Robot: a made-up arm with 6 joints. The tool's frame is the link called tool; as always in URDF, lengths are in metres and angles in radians. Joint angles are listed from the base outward.
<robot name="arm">
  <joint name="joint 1" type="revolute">
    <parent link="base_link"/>
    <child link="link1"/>
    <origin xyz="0 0 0.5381" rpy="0 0 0"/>
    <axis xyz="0 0 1"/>
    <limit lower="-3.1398" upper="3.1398"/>
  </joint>
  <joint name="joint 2" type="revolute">
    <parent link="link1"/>
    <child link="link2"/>
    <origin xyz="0 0 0" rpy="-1.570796 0 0"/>
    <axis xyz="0 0 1"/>
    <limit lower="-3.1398" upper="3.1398"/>
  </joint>
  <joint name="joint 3" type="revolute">
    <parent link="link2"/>
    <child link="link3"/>
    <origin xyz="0 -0.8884 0" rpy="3.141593 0 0"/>
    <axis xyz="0 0 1"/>
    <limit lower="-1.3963" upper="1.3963"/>
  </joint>
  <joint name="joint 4" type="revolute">
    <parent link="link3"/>
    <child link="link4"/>
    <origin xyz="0 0 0" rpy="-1.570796 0 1.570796"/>
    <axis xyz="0 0 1"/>
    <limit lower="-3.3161" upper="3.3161"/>
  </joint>
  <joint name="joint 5" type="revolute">
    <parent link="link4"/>
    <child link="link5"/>
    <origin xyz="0 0 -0.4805" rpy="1.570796 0 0"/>
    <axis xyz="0 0 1"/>
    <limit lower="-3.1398" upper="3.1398"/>
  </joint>
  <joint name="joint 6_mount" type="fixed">
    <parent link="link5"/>
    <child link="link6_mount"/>
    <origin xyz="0 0 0.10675" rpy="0 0 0"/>
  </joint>
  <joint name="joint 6" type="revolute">
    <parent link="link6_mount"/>
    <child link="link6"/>
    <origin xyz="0 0 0.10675" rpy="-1.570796 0 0"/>
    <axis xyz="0 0 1"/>
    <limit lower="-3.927" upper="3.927"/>
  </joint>
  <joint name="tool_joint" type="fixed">
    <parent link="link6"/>
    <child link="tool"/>
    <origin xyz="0 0 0" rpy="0 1.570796 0"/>
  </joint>
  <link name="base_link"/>
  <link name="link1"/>
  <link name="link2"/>
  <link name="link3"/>
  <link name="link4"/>
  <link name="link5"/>
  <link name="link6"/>
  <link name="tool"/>
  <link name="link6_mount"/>
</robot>
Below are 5 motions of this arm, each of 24 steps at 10 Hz.
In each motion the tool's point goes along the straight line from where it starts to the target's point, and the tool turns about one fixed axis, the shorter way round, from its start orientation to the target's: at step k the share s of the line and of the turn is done. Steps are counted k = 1, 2, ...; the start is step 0. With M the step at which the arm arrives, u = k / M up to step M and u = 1 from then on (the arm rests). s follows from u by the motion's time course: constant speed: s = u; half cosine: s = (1 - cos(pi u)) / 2; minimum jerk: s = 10 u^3 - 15 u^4 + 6 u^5.
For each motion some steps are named. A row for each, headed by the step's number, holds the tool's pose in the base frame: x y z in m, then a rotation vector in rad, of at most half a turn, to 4 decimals.
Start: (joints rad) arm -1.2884 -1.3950 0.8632 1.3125 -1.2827 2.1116
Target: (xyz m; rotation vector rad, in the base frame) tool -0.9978 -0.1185 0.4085 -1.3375 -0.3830 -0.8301
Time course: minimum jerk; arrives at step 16
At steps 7, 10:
7: -0.6453 0.7373 0.7321 -1.2169 0.9344 -1.9413
10: -0.8403 0.2639 0.5531 -1.3629 0.1674 -1.3614

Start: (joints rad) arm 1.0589 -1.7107 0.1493 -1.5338 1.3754 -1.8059
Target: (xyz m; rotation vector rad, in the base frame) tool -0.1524 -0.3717 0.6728 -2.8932 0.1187 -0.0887
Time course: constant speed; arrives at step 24
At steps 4, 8, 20, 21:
4: -0.3512 -0.6553 0.8918 -1.3716 0.1599 -0.5863
8: -0.3115 -0.5986 0.8480 -1.6820 0.1583 -0.5208
20: -0.1922 -0.4284 0.7166 -2.5971 0.1346 -0.2270
21: -0.1822 -0.4142 0.7057 -2.6717 0.1311 -0.1947

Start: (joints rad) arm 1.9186 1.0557 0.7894 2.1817 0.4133 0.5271
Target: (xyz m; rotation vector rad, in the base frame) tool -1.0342 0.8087 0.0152 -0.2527 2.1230 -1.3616
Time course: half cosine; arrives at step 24
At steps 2, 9, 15, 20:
2: -0.5605 1.1581 1.0009 1.2833 2.4370 -1.0303
9: -0.7011 1.0544 0.7085 0.8116 2.4158 -1.1772
15: -0.8855 0.9184 0.3247 0.2090 2.2921 -1.3069
20: -1.0019 0.8325 0.0824 -0.1548 2.1645 -1.3534

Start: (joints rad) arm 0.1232 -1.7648 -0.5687 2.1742 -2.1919 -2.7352
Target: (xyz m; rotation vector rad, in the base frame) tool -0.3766 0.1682 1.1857 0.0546 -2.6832 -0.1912
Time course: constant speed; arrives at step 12
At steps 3, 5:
3: -0.7450 0.0530 0.9552 1.1197 -2.6295 -0.9818
5: -0.6632 0.0786 1.0064 0.8776 -2.6921 -0.8049

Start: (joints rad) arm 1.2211 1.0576 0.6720 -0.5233 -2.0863 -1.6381
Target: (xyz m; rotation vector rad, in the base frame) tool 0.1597 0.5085 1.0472 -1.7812 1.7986 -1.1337
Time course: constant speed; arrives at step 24
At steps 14, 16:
14: 0.3339 0.7318 0.9003 -1.2033 2.0005 -1.1013
16: 0.2990 0.6871 0.9297 -1.3197 1.9688 -1.1117

